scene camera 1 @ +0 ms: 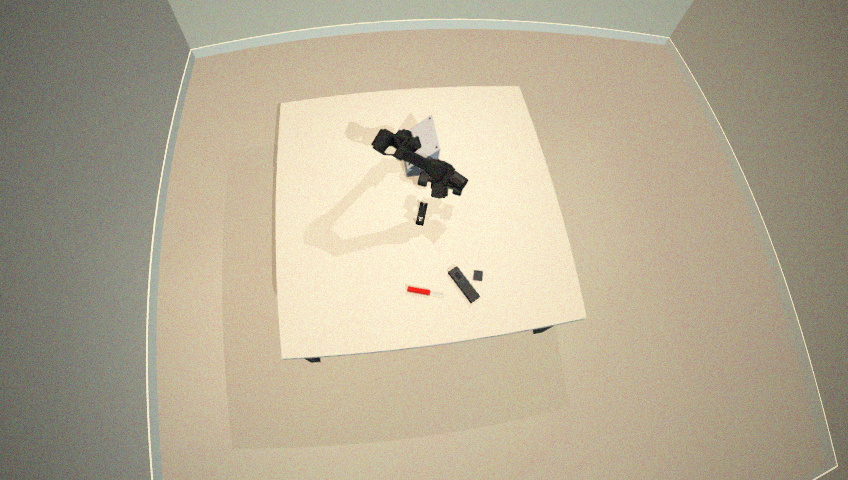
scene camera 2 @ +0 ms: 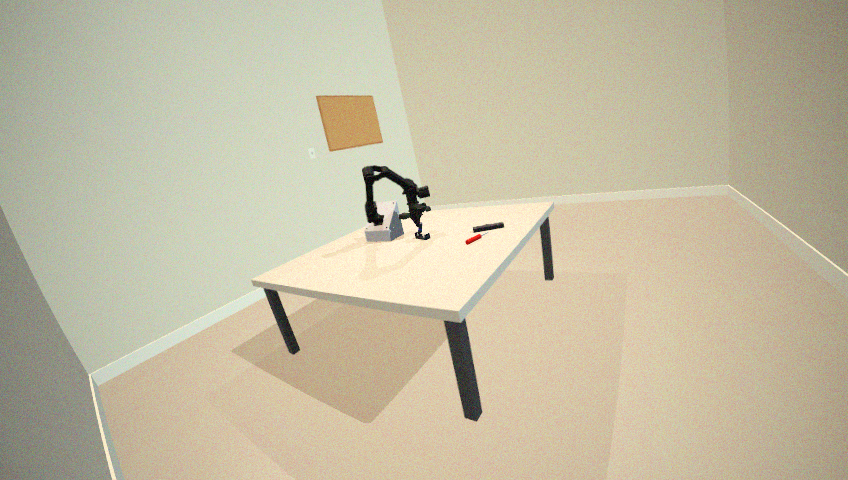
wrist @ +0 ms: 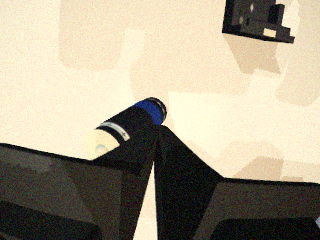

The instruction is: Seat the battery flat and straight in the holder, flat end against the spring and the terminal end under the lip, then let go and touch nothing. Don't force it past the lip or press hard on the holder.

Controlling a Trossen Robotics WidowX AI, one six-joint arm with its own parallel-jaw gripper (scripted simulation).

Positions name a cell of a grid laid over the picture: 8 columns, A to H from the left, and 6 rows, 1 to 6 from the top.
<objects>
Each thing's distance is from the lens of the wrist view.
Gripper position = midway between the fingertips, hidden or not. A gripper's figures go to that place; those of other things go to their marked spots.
gripper (wrist: D4): 0.10 m
battery (wrist: C4): 0.08 m
</objects>
